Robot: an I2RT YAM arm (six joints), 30 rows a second.
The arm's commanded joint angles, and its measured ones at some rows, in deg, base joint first. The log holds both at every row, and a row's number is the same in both.
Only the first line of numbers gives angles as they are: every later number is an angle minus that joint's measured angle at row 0.
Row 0, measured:
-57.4 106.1 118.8 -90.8 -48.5 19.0
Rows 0 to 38, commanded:
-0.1 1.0 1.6 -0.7 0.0 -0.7
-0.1 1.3 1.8 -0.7 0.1 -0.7
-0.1 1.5 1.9 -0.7 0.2 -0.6
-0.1 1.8 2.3 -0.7 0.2 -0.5
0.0 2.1 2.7 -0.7 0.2 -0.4
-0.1 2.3 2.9 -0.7 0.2 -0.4
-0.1 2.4 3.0 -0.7 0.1 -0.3
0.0 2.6 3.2 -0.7 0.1 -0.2
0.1 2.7 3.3 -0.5 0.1 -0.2
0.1 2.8 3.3 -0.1 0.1 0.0
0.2 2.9 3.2 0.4 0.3 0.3
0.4 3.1 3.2 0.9 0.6 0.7
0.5 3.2 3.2 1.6 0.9 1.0
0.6 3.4 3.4 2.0 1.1 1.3
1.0 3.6 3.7 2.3 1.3 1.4
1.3 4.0 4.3 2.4 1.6 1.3
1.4 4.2 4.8 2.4 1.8 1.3
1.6 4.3 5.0 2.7 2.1 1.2
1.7 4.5 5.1 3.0 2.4 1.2
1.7 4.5 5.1 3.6 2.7 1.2
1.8 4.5 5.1 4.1 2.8 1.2
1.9 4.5 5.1 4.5 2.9 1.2
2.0 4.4 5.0 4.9 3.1 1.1
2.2 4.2 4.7 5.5 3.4 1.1
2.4 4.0 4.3 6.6 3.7 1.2
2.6 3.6 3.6 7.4 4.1 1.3
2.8 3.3 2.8 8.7 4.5 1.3
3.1 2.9 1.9 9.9 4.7 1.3
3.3 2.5 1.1 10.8 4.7 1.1
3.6 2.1 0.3 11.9 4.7 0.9
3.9 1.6 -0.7 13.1 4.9 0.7
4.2 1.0 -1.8 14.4 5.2 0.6
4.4 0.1 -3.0 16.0 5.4 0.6
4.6 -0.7 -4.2 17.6 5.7 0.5
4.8 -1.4 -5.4 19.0 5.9 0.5
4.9 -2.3 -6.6 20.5 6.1 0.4
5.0 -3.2 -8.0 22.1 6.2 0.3
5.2 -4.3 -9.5 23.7 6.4 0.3
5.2 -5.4 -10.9 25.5 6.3 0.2
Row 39, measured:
5.0 -0.7 -8.9 18.3 6.3 1.1
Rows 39 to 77, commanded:
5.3 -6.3 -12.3 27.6 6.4 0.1
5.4 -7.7 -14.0 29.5 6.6 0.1
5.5 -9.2 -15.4 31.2 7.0 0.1
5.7 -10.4 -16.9 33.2 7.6 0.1
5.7 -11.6 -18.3 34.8 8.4 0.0
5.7 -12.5 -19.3 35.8 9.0 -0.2
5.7 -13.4 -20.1 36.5 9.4 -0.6
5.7 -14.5 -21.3 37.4 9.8 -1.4
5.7 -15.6 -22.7 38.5 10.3 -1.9
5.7 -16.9 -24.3 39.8 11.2 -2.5
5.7 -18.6 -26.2 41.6 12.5 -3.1
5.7 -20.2 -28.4 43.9 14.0 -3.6
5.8 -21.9 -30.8 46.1 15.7 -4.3
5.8 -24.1 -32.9 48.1 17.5 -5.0
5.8 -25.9 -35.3 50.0 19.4 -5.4
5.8 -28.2 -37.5 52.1 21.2 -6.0
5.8 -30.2 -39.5 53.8 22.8 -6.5
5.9 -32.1 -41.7 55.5 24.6 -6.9
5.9 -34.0 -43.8 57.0 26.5 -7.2
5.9 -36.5 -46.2 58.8 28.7 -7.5
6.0 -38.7 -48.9 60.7 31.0 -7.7
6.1 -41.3 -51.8 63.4 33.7 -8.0
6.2 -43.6 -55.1 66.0 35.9 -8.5
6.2 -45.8 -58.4 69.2 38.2 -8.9
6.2 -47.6 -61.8 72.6 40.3 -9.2
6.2 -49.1 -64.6 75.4 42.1 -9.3
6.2 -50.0 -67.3 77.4 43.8 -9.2
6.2 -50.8 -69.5 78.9 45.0 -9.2
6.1 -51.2 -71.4 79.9 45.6 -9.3
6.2 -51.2 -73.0 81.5 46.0 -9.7
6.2 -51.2 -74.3 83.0 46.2 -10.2
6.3 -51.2 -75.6 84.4 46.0 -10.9
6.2 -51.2 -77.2 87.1 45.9 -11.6
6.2 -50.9 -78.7 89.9 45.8 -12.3
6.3 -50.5 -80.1 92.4 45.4 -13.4
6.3 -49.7 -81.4 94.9 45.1 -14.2
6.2 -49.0 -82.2 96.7 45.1 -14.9
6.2 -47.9 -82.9 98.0 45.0 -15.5
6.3 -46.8 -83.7 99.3 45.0 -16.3
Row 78, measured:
6.0 -48.5 -83.0 88.0 44.1 -13.0
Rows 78 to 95, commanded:
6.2 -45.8 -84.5 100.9 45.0 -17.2
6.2 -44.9 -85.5 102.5 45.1 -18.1
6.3 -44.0 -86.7 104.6 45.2 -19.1
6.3 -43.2 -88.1 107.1 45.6 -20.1
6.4 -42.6 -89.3 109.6 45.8 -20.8
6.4 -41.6 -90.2 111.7 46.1 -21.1
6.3 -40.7 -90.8 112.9 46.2 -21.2
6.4 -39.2 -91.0 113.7 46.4 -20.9
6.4 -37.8 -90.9 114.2 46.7 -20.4
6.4 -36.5 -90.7 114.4 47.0 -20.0
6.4 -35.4 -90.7 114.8 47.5 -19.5
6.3 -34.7 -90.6 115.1 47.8 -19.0
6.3 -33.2 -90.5 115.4 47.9 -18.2
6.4 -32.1 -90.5 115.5 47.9 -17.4
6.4 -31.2 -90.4 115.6 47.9 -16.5
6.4 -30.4 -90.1 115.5 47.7 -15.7
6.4 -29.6 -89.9 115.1 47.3 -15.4
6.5 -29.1 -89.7 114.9 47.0 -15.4
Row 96, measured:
6.1 -30.3 -91.1 111.9 46.7 -17.2
